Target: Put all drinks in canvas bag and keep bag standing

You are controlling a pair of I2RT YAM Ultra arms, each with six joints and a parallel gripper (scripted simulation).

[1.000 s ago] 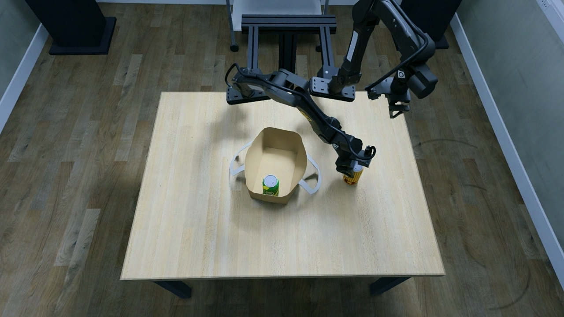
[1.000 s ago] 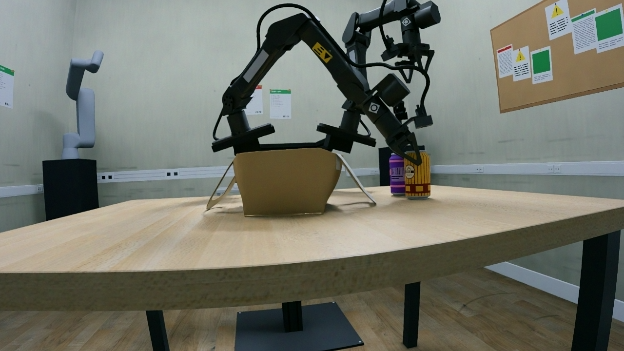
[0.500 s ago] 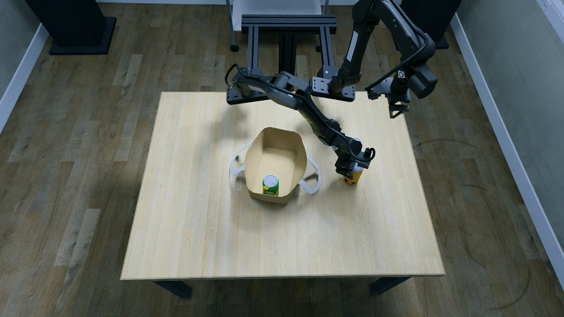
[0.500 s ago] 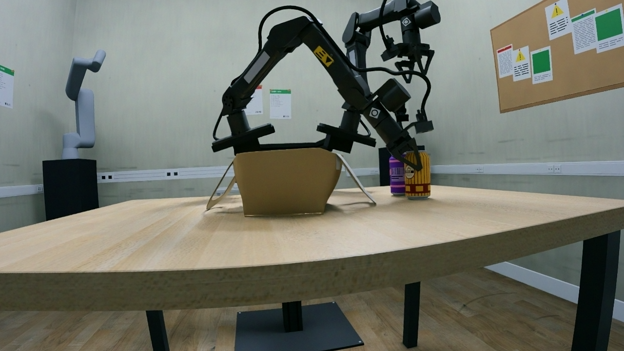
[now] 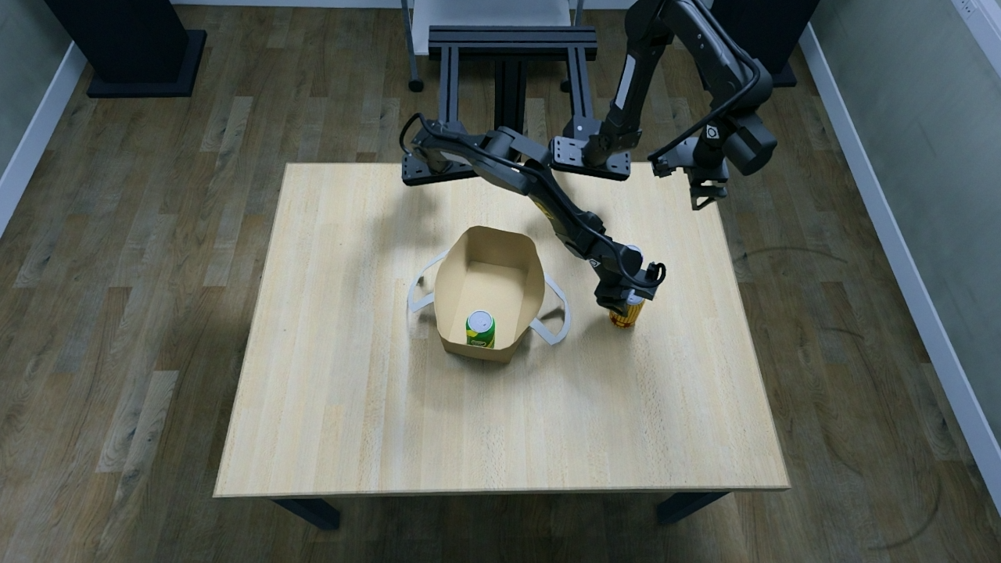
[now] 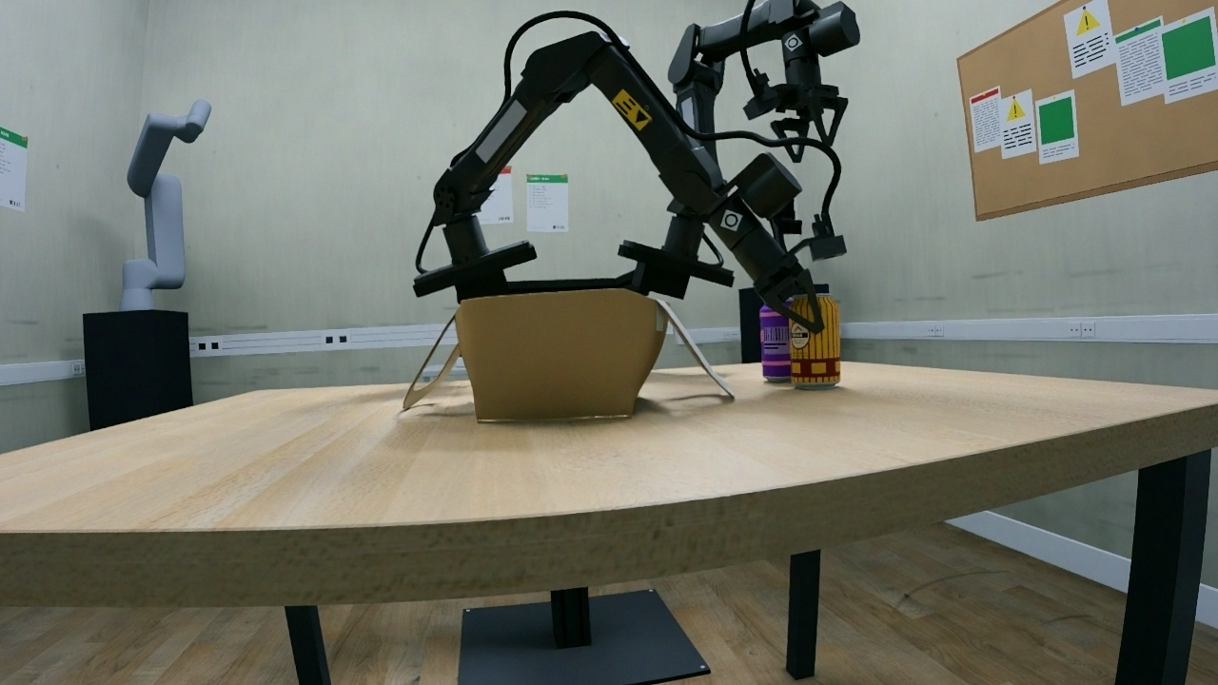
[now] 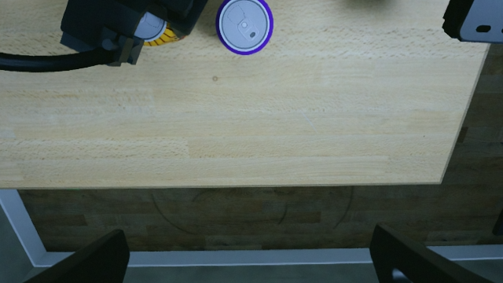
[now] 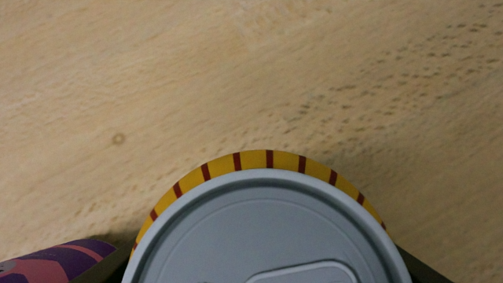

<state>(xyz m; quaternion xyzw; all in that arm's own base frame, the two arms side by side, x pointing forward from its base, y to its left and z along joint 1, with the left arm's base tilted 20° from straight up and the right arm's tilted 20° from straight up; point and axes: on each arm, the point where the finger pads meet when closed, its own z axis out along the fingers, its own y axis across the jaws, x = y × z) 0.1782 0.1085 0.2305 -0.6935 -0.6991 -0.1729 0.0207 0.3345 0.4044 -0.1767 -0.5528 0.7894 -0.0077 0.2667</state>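
Observation:
My right hand is 2 cm above the striped can. Also, from my right hand: purple can 11 cm behind, 2 cm to the left, 2 cm below; green can 35 cm to the right, 5 cm ahead, 2 cm below.

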